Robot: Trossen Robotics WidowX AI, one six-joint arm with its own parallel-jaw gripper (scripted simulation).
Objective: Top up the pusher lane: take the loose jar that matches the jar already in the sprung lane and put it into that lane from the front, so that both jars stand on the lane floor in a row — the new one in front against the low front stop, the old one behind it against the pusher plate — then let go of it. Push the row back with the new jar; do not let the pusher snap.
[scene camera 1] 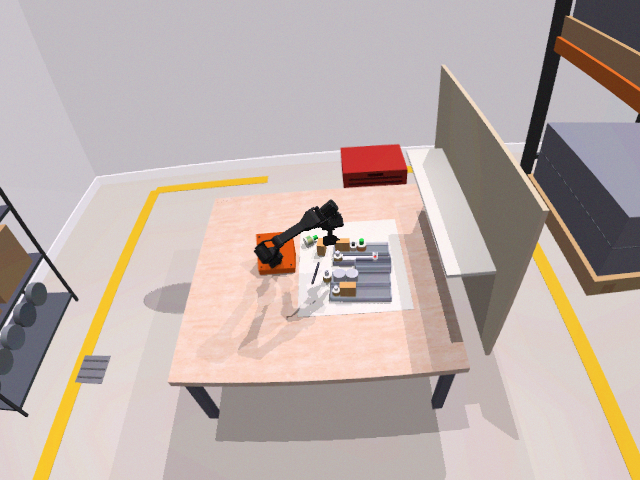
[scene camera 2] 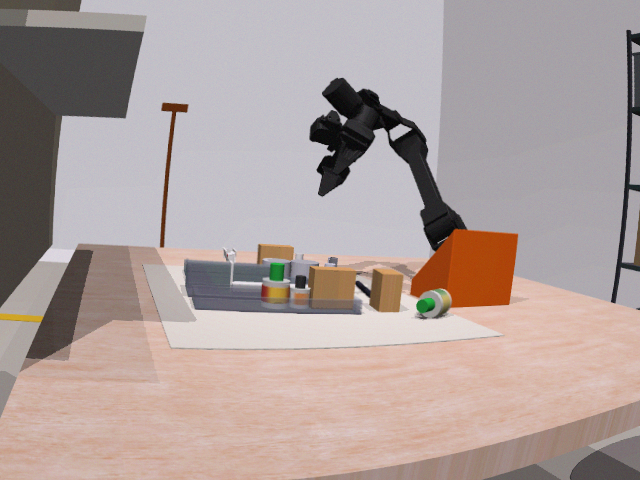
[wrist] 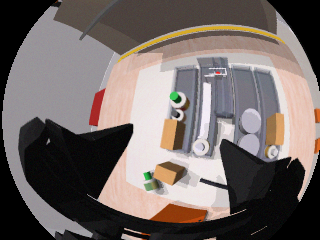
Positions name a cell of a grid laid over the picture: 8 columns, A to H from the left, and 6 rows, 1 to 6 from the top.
Scene:
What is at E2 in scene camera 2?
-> The gripper.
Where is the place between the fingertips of the gripper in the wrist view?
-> E4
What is the gripper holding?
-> Nothing.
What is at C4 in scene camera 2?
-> A sprung lane.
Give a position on a sprung lane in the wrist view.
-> F3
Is the gripper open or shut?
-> Open.

